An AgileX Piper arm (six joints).
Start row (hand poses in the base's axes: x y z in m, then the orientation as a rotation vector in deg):
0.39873 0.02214 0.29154 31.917 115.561 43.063
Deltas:
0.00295 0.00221 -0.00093 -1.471 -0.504 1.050
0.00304 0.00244 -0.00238 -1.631 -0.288 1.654
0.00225 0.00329 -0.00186 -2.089 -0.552 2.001
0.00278 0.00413 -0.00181 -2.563 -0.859 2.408
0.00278 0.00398 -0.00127 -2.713 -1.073 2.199
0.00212 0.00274 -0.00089 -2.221 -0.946 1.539
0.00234 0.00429 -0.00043 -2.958 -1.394 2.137
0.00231 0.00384 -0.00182 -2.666 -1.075 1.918
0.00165 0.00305 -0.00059 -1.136 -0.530 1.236
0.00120 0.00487 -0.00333 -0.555 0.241 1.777
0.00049 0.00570 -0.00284 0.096 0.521 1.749
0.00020 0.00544 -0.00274 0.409 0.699 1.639
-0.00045 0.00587 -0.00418 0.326 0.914 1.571
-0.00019 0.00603 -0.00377 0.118 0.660 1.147
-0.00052 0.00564 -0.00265 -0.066 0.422 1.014
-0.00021 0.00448 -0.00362 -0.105 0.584 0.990
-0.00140 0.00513 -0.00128 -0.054 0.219 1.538
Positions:
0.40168 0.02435 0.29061 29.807 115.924 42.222
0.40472 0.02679 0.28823 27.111 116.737 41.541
0.40697 0.03008 0.28637 23.684 117.508 40.598
0.40975 0.03421 0.28456 19.442 118.180 39.400
0.41253 0.03819 0.28329 15.240 118.533 37.901
0.41465 0.04093 0.28240 12.047 118.621 36.501
0.41699 0.04522 0.28197 7.673 118.536 34.669
0.41930 0.04906 0.28015 3.814 118.542 33.004
0.42095 0.05211 0.27956 1.720 118.505 32.539
0.42215 0.05698 0.27623 -0.374 119.098 33.073
0.42264 0.06268 0.27339 -1.992 119.750 34.296
0.42284 0.06812 0.27065 -3.274 120.450 35.806
0.42239 0.07399 0.26647 -4.476 121.361 37.225
0.42220 0.08002 0.26270 -5.429 122.050 38.137
0.42168 0.08566 0.26005 -6.420 122.558 38.735
0.42147 0.09014 0.25643 -7.360 123.227 39.309
0.42007 0.09527 0.25515 -8.989 123.557 40.179

